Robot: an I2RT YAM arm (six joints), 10 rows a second.
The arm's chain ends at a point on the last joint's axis. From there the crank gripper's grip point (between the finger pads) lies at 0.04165 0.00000 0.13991 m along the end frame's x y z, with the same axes.
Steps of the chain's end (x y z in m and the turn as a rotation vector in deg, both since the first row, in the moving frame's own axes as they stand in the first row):
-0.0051, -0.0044, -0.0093, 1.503, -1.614, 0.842
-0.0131, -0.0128, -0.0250, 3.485, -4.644, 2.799
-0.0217, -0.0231, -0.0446, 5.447, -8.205, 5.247
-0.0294, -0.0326, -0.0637, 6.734, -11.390, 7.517
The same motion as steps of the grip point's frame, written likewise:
-0.0090, -0.0075, -0.0082, 1.503, -1.614, 0.842
-0.0244, -0.0196, -0.0223, 3.485, -4.644, 2.799
-0.0416, -0.0337, -0.0406, 5.447, -8.205, 5.247
-0.0570, -0.0457, -0.0589, 6.734, -11.390, 7.517

